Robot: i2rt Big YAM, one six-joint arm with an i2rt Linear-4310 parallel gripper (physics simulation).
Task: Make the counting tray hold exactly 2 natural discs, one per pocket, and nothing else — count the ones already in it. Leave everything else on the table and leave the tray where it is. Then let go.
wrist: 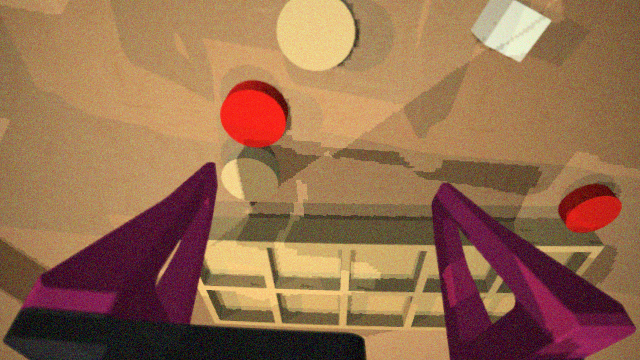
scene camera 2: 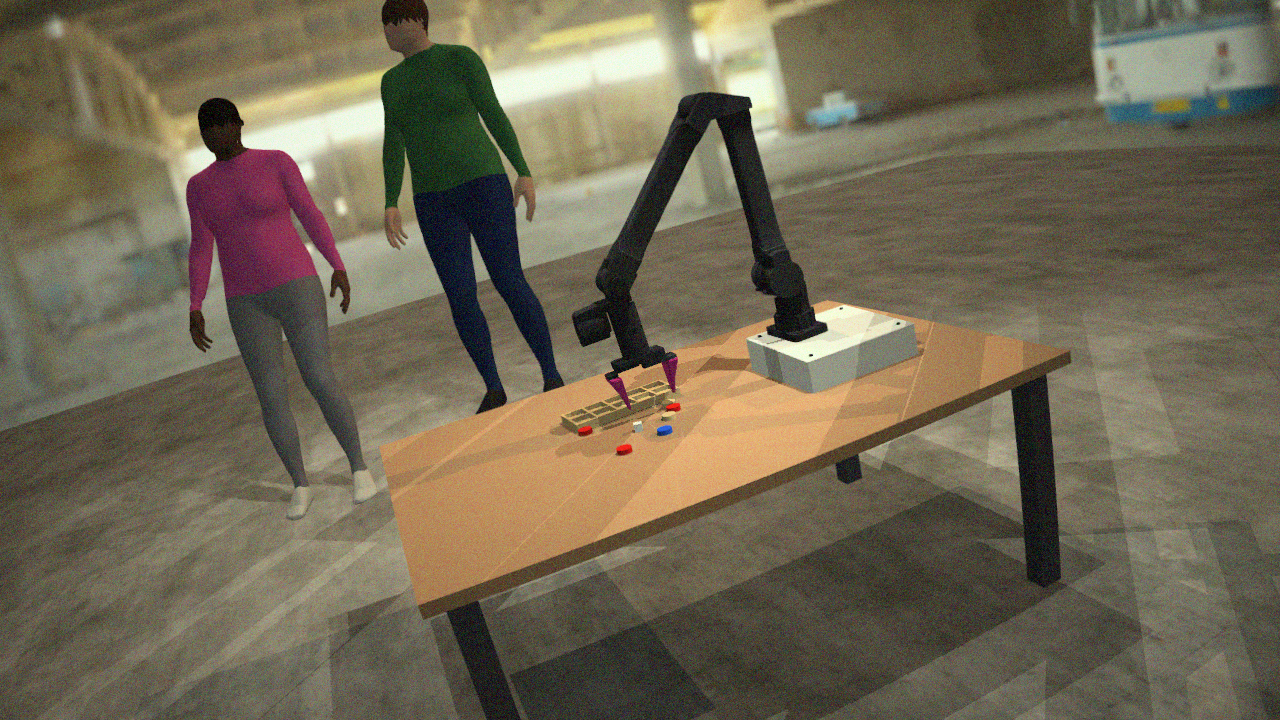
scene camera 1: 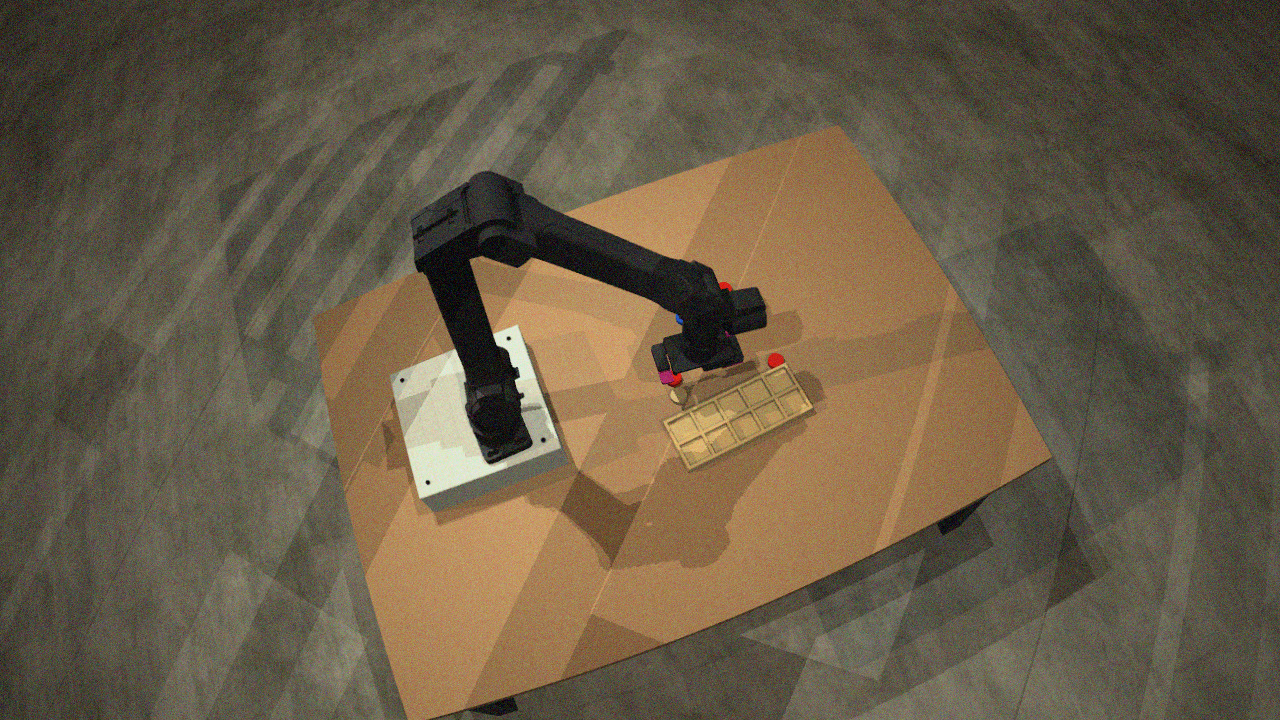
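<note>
The pale wooden counting tray (scene camera 1: pixel 751 441) (scene camera 2: pixel 572 424) (wrist: pixel 307 290) has two rows of pockets; no disc shows in them in scene camera 1. A natural disc (scene camera 1: pixel 677 394) (wrist: pixel 250 177) lies on the table just outside the tray's long side, near its end towards the robot base. A larger-looking natural disc (scene camera 2: pixel 668 415) (wrist: pixel 316 32) lies farther from the tray. My gripper (scene camera 2: pixel 651 399) (wrist: pixel 330 183) is open and empty, above the table beside the tray. In the wrist view the nearer natural disc shows close to the left fingertip. The fingers hide some pockets there.
A red disc (scene camera 1: pixel 674 379) (scene camera 2: pixel 673 406) (wrist: pixel 254 115) lies between the natural discs. Another red disc (scene camera 1: pixel 776 360) (scene camera 2: pixel 585 431) (wrist: pixel 590 209) is by the tray's far end. A white block (scene camera 2: pixel 637 427) (wrist: pixel 511 29), a blue disc (scene camera 2: pixel 664 430) and a third red disc (scene camera 2: pixel 623 449) lie farther out.
</note>
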